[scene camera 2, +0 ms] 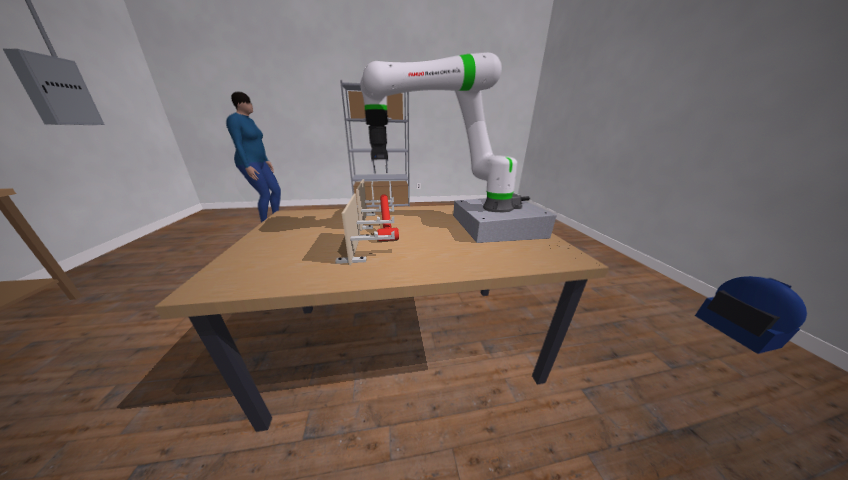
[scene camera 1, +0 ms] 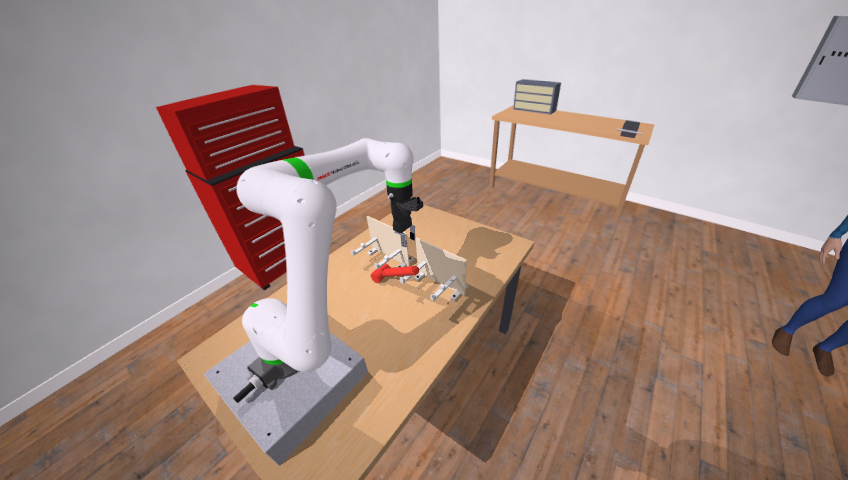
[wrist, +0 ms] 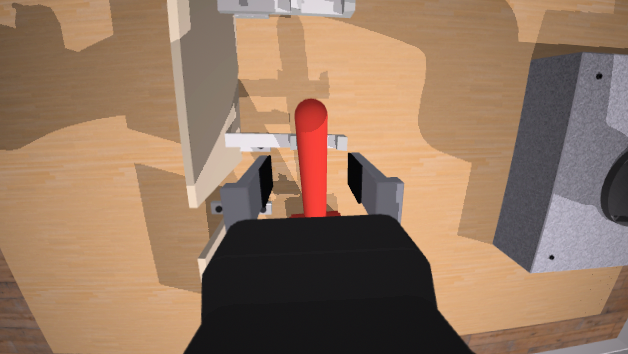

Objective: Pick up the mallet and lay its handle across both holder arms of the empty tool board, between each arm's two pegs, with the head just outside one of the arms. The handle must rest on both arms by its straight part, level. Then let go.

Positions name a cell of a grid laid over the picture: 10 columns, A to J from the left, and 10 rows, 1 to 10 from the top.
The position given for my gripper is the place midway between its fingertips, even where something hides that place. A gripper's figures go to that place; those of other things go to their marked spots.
Labels:
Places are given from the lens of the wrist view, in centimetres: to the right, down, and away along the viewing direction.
my gripper (wrist: E5): 0, 0, 16
red mallet (wrist: E4): 0, -6, 26
tool board (wrist: D8): -12, 8, 27
The marked spots on the tool board and the red mallet are 19 cm apart.

